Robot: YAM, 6 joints.
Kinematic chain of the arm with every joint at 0, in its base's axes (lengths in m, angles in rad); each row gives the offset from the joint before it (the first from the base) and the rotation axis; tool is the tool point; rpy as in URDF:
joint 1: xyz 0 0 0.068 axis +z
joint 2: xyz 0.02 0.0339 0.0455 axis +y
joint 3: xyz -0.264 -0.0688 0 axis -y
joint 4: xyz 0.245 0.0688 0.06 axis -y
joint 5: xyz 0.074 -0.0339 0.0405 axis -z
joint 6: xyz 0.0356 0 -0.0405 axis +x
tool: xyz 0 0 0 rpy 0 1.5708 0
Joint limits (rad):
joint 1: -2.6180..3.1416
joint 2: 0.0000..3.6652
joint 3: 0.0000..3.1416
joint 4: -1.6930..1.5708
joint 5: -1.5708..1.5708
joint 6: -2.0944..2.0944
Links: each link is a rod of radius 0.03 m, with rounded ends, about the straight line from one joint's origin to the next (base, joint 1, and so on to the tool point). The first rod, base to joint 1, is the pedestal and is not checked.
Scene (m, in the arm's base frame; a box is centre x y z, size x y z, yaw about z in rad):
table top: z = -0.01
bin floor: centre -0.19 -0.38 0 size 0.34 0.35 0.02 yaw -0.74
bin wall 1: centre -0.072 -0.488 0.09 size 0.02 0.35 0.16 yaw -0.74
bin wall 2: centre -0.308 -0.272 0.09 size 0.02 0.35 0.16 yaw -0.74
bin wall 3: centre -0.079 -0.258 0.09 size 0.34 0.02 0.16 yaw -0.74
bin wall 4: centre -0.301 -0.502 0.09 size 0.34 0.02 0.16 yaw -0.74
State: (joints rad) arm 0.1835 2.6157 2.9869 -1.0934 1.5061 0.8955
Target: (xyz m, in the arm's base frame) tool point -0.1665 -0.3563 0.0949
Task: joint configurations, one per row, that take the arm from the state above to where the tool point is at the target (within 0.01 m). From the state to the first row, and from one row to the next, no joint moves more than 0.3 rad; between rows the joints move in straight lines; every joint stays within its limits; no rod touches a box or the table.
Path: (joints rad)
1: -0.0793 2.5537 2.8548 -1.1577 1.4934 0.8955
2: -0.3420 2.4917 2.7227 -1.2219 1.4806 0.8955
3: -0.6048 2.4297 2.5907 -1.2862 1.4679 0.8955
4: -0.8675 2.3676 2.4586 -1.3505 1.4551 0.8955
5: -1.1303 2.3056 2.3265 -1.4148 1.4424 0.8955
6: -1.3930 2.2436 2.1944 -1.4790 1.4296 0.8955
7: -1.6558 2.1816 2.0623 -1.5433 1.4169 0.8955
8: -1.9186 2.1196 1.9302 -1.6076 1.4041 0.8955
9: -1.9188 2.2975 1.8275 -1.5951 1.3890 0.8955
10: -1.9191 2.4753 1.7248 -1.5826 1.3740 0.8955

